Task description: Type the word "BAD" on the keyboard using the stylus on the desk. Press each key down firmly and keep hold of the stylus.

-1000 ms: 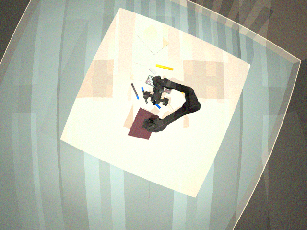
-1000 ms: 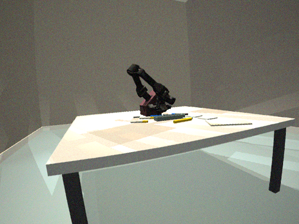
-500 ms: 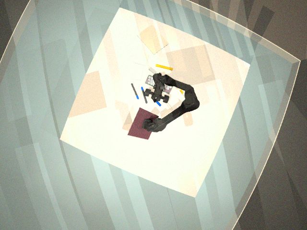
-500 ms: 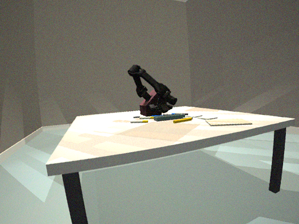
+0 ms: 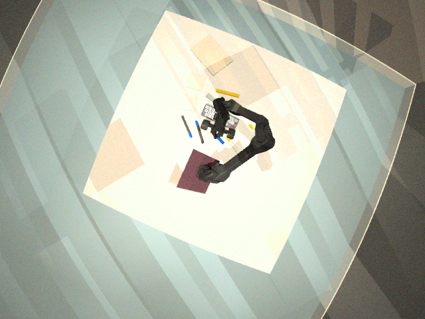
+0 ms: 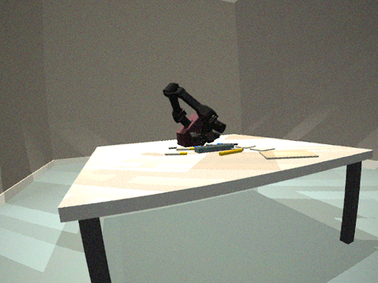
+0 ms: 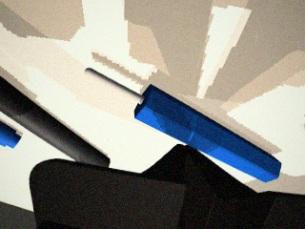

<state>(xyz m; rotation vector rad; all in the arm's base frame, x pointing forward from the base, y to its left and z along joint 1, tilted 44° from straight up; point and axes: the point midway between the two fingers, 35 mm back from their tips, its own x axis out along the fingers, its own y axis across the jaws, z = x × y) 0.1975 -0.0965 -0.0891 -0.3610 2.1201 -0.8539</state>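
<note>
My gripper tip is now 30 mm short of the stylus and 10 mm to the right of it. Also, from my gripper tip: yellow bar 280 mm ahead, 10 mm to the left; grey block 230 mm ahead, 100 mm to the left, 10 mm below.
</note>
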